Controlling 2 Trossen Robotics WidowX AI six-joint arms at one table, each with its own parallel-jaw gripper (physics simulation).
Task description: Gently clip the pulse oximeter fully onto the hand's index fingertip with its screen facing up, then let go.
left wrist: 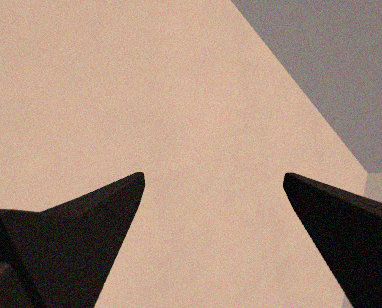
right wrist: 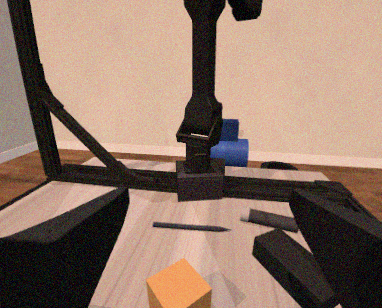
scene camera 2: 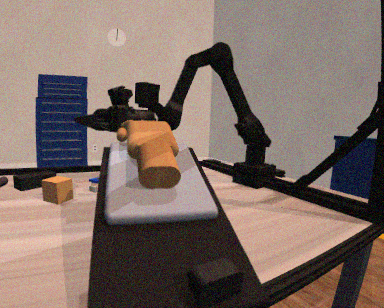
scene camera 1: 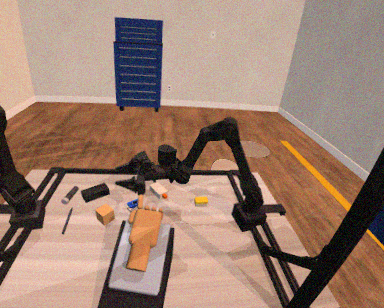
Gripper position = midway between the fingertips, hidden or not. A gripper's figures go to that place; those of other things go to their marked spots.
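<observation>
There's a black block (right wrist: 295, 268) that's 31 cm from the lens, while the right gripper (right wrist: 210, 196) is 11 cm from the lens.
</observation>
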